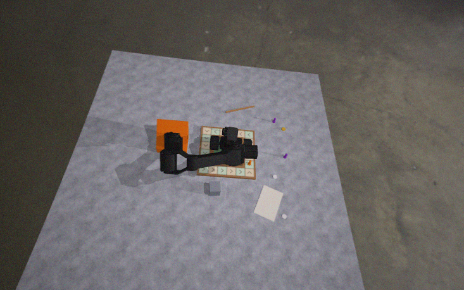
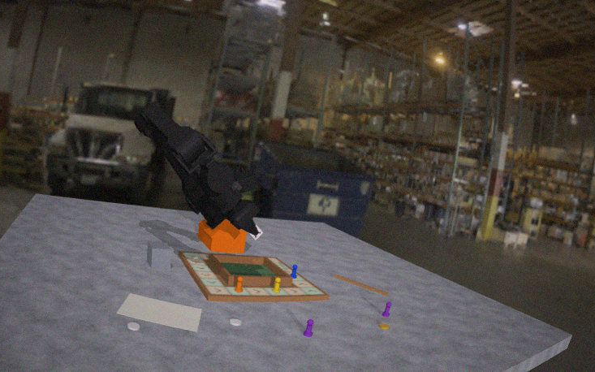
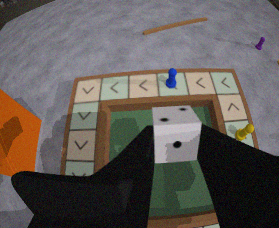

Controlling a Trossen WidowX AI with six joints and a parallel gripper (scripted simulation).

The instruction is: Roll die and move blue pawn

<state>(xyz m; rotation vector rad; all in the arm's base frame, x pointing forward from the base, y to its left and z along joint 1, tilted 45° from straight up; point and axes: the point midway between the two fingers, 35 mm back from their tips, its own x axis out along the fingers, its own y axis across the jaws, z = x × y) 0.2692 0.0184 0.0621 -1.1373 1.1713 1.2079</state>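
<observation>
The white die lies right at my gripper tip. The rest, counted from my gripper tip: green tray 110 mm below; yellow pawn 110 mm ahead, 90 mm below, 20 mm to the left; blue pawn 110 mm to the left, 90 mm below, 20 mm ahead.
</observation>
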